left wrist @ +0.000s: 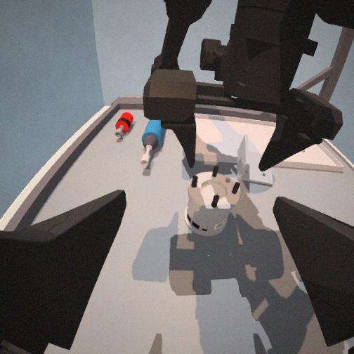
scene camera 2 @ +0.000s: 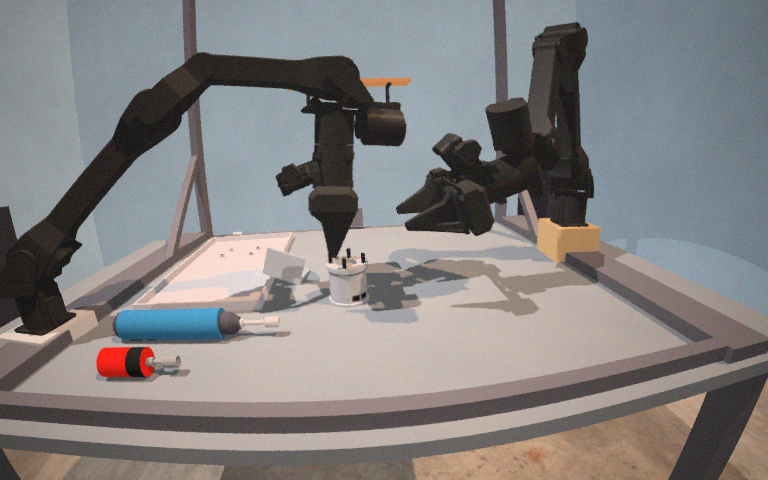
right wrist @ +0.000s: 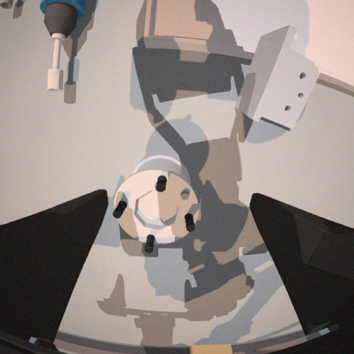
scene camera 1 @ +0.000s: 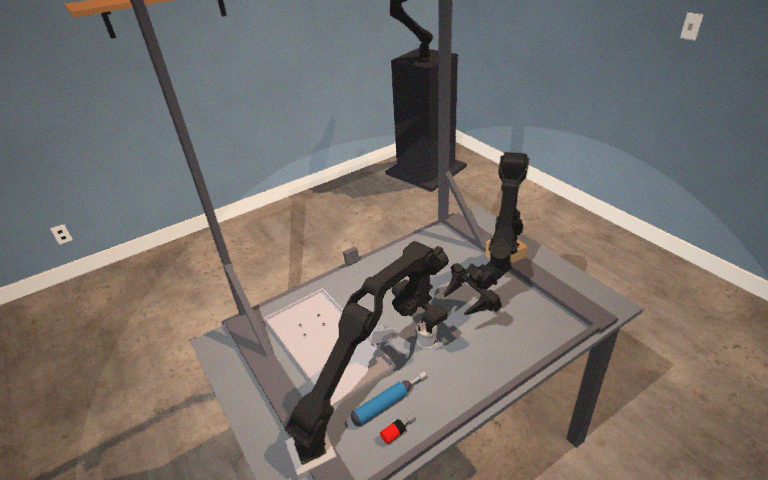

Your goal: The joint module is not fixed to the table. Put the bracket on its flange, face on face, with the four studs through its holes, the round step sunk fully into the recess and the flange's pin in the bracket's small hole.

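Pixels of known places: left gripper, fingertip midpoint: (scene camera 2: pixel 400 218) (scene camera 1: pixel 454 304); right gripper, fingertip midpoint: (scene camera 2: pixel 332 248) (scene camera 1: pixel 418 323); left arm's base, link origin: (scene camera 2: pixel 568 223); right arm's base, link origin: (scene camera 2: pixel 46 323) (scene camera 1: pixel 310 448).
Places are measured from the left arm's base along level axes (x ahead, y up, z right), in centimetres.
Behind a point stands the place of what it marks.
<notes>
The white joint module (scene camera 1: pixel 426 339) @[x 46.3, y -2.8, z -20.7 cm] (scene camera 2: pixel 347 286) @[x 44.5, y -3.5, z -21.2 cm] (left wrist: pixel 206 216) (right wrist: pixel 155 207) stands upright on the table, its flange facing up, with black studs around a round recess. The pale L-shaped bracket (scene camera 1: pixel 382 335) @[x 56.8, y -2.9, z -12.5 cm] (scene camera 2: pixel 282 266) @[x 56.8, y -3.4, z -12.5 cm] (left wrist: pixel 258 175) (right wrist: pixel 286 90) lies apart from it, near the tray's corner, one plate raised and the holed plate low. My right gripper (scene camera 1: pixel 417 323) @[x 46.9, y 1.1, z -17.0 cm] (scene camera 2: pixel 333 257) @[x 46.9, y 1.1, z -17.0 cm] (left wrist: pixel 227 167) (right wrist: pixel 180 198) is open and empty, pointing down with its tips around stud height at the flange. My left gripper (scene camera 1: pixel 455 303) @[x 36.6, y 6.2, z -20.6 cm] (scene camera 2: pixel 402 219) @[x 36.6, y 6.2, z -20.6 cm] (left wrist: pixel 202 201) is open and empty above the table, beside the module.
A shallow pinkish tray (scene camera 1: pixel 283 327) @[x 81.2, y -6.4, z 10.1 cm] (scene camera 2: pixel 192 266) @[x 80.7, y -6.4, z -3.3 cm] (right wrist: pixel 335 30) holds several small nuts. A blue driver (scene camera 1: pixel 380 403) @[x 68.2, y -3.1, z -32.9 cm] (scene camera 2: pixel 169 324) @[x 66.7, y -3.8, z -33.3 cm] (left wrist: pixel 153 134) (right wrist: pixel 61 17) and a red driver (scene camera 1: pixel 391 431) @[x 69.5, y -3.5, z -41.2 cm] (scene camera 2: pixel 117 362) @[x 68.6, y -4.2, z -41.9 cm] (left wrist: pixel 125 121) lie on the table. A raised rail (scene camera 2: pixel 294 412) @[x 46.5, y -4.8, z -46.3 cm] borders the table.
</notes>
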